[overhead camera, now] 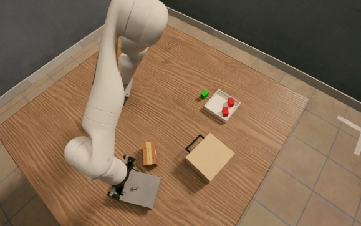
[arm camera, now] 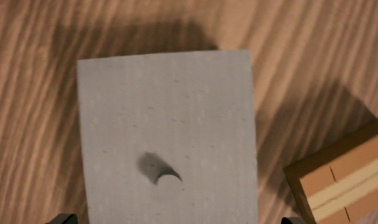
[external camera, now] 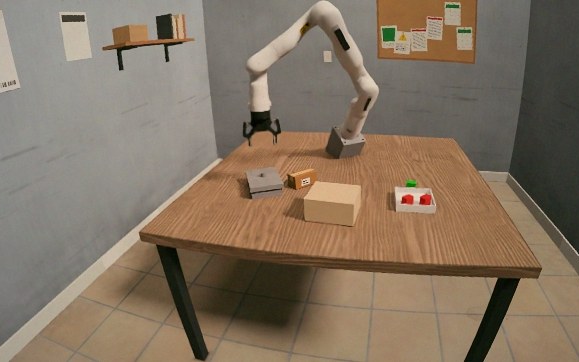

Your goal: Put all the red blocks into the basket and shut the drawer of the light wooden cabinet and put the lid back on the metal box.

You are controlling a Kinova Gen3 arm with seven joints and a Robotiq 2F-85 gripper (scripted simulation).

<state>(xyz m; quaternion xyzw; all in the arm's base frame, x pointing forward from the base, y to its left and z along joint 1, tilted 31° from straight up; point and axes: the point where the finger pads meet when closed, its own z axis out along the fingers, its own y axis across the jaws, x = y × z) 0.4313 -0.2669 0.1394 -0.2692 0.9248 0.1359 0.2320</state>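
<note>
My hand is 15 cm above the brown cardboard box, 12 cm to the right of it and 9 cm past it. The rest, counted from my hand: grey lid (14 cm below, 1 cm to the right, 1 cm ahead); then grey metal box (16 cm below, 1 cm to the right); then blue block (17 cm below, 11 cm to the left, 7 cm behind).
</note>
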